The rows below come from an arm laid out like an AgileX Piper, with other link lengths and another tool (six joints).
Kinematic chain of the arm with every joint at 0, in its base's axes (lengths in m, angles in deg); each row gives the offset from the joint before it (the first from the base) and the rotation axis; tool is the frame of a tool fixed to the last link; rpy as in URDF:
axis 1: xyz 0 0 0.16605 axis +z
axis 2: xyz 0 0 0 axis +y
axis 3: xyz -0.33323 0 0.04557 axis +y
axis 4: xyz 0.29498 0 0.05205 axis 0.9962 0 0.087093
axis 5: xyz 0 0 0 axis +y
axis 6: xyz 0.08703 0 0.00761 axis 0.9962 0 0.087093
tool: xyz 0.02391 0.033 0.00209 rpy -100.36 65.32 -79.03
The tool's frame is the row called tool.
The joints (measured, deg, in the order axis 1, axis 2, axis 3, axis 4, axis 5, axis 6), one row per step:
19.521 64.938 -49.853 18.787 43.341 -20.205
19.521 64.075 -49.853 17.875 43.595 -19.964
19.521 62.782 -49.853 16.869 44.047 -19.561
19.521 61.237 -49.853 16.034 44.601 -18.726
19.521 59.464 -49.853 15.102 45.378 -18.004
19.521 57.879 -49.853 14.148 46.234 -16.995
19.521 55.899 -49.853 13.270 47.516 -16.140
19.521 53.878 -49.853 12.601 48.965 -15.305
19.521 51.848 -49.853 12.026 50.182 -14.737
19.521 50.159 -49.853 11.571 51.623 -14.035
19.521 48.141 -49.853 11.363 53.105 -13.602
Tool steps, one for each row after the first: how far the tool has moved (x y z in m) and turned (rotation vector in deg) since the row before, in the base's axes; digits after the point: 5 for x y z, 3 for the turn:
-0.00314 -0.00218 0.00283 -0.507 -0.784 0.047
-0.00495 -0.00288 0.00443 -0.425 -0.976 -0.023
-0.00600 -0.00299 0.00559 0.014 -0.895 -0.370
-0.00733 -0.00356 0.00597 -0.124 -0.986 -0.241
-0.00673 -0.00337 0.00496 -0.074 -0.635 -0.466
-0.00913 -0.00405 0.00577 -0.091 -0.655 -0.292
-0.00978 -0.00399 0.00553 0.050 -0.480 -0.283
-0.00973 -0.00396 0.00541 0.061 -0.773 -0.170
-0.00877 -0.00341 0.00379 0.059 -0.156 -0.239
-0.01055 -0.00370 0.00456 0.223 -0.449 -0.036

